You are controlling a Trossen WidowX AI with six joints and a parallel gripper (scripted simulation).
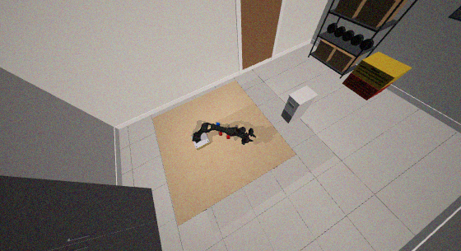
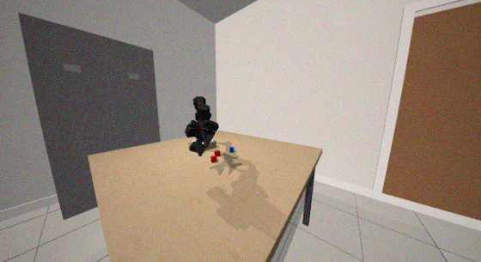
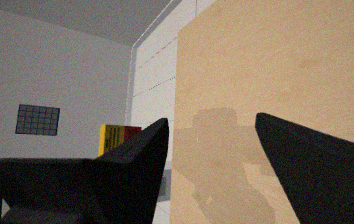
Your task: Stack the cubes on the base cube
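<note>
Right now my gripper tip is 470 mm to the right of the blue base cube, 160 mm past it and 160 mm above it. From my gripper tip the other things lie so: red cube: 250 mm to the left, 160 mm below, 160 mm behind.
</note>
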